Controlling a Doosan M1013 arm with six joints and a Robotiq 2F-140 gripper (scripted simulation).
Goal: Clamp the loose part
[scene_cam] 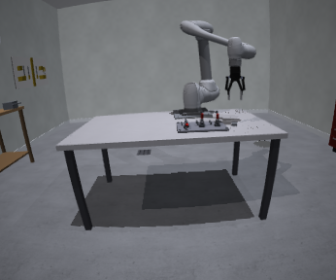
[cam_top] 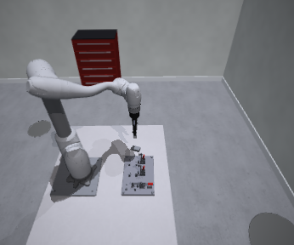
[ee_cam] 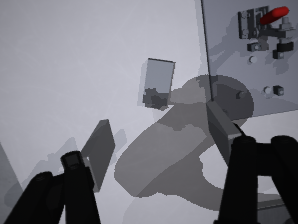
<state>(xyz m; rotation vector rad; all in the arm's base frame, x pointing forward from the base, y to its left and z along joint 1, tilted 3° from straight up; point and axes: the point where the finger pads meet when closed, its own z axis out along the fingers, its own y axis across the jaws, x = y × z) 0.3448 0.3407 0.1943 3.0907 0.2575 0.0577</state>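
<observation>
Now: hand 200 mm above the grey loose part. Round my hand: grey fixture plate (70 mm ahead, 250 mm to the right, 210 mm below).
</observation>
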